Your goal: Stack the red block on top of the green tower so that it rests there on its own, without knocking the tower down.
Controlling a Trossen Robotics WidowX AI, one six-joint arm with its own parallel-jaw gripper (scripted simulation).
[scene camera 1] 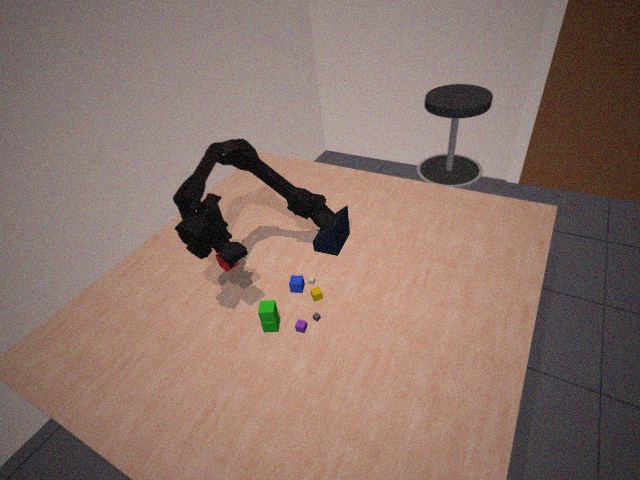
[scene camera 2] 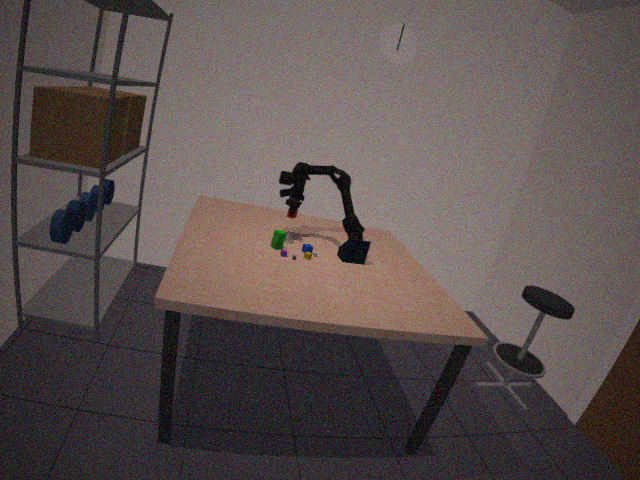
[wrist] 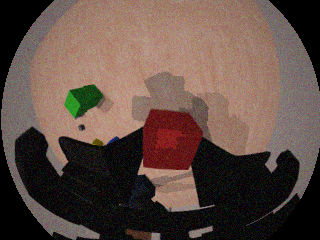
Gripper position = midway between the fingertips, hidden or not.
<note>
In view: the gripper (scene camera 1: 228, 263).
The gripper also shows in the wrist view (wrist: 168, 131).
</note>
